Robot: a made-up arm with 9 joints. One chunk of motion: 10 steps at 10 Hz.
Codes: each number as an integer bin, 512 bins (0 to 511) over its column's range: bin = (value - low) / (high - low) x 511, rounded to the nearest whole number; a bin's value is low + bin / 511 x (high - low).
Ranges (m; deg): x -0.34..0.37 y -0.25..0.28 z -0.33..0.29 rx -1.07..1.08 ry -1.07..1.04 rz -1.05..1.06
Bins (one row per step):
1: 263 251 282 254 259 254
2: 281 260 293 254 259 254
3: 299 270 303 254 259 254
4: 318 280 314 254 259 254
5: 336 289 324 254 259 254
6: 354 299 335 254 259 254
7: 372 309 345 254 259 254
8: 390 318 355 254 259 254
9: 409 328 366 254 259 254
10: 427 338 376 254 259 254
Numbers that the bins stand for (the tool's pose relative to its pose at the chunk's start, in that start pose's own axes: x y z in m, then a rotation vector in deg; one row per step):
1: 0.0254 0.0103 0.0122 0.00 0.00 0.00
2: 0.0504 0.0197 0.0255 0.00 0.00 0.00
3: 0.0754 0.0300 0.0376 0.00 0.00 0.00
4: 0.1018 0.0404 0.0510 0.00 0.00 0.00
5: 0.1268 0.0497 0.0631 0.00 0.00 0.00
6: 0.1519 0.0601 0.0765 0.00 0.00 0.00
7: 0.1769 0.0705 0.0886 0.00 0.00 0.00
8: 0.2019 0.0798 0.1007 0.00 0.00 0.00
9: 0.2283 0.0902 0.1141 0.00 0.00 0.00
10: 0.2533 0.1006 0.1262 0.00 0.00 0.00

